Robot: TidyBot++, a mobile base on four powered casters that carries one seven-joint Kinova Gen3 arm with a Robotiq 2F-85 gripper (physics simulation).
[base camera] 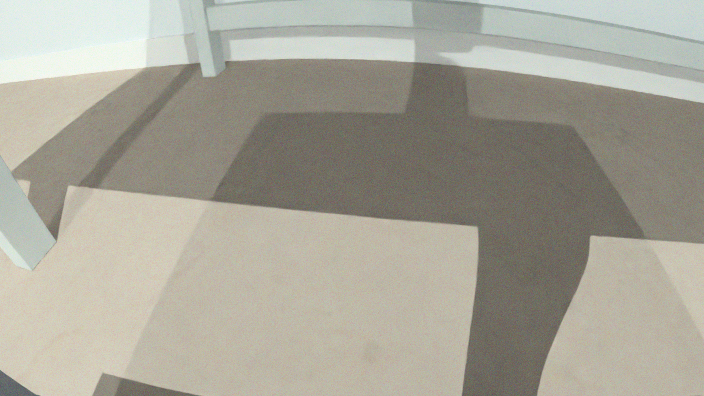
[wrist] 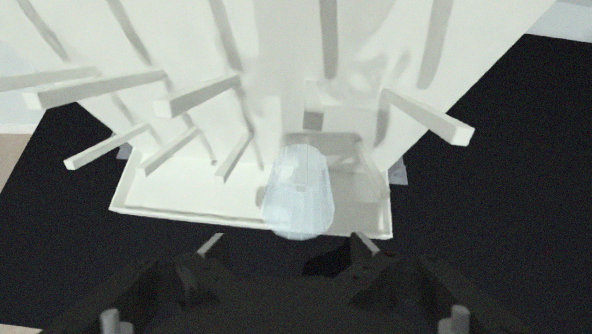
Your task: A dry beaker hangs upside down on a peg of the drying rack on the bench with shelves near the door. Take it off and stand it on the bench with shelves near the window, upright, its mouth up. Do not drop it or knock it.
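Places are measured from the arm's base along level axes (x left, y back, z up), in millimetres.
Pixels of known places: gripper, fingertip midpoint: (wrist: 289, 246).
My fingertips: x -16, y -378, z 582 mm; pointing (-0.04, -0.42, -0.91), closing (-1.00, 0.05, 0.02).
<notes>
Ahead of a thing's pixels: the offset from my fingertips to its middle. "spot": to the spot under its first point. Level surfaces: height alone.
The clear, pale blue beaker {dx -14, dy -68, dz -77 mm} (wrist: 299, 195) hangs on a low peg of the white drying rack (wrist: 170, 192), its wider end toward my gripper, above the rack's drip tray. Its peg is mostly hidden behind the glass. My gripper (wrist: 289, 246) is open and empty. The beaker is just beyond the fingertips in the wrist view, roughly centred between them, slightly to the right. The base camera view shows neither the beaker nor the gripper.
Bare pegs stick out left of the beaker, and one peg {dx -96, dy -90, dz +34 mm} (wrist: 430, 117) sticks out at its upper right. The rack stands on a black bench top {dz -217 mm} (wrist: 480, 210). In the base camera view, pale bench legs {spot: dx +433, dy -595, dz -902 mm} (base camera: 212, 47) and a rail (base camera: 320, 14) stand by the wall.
</notes>
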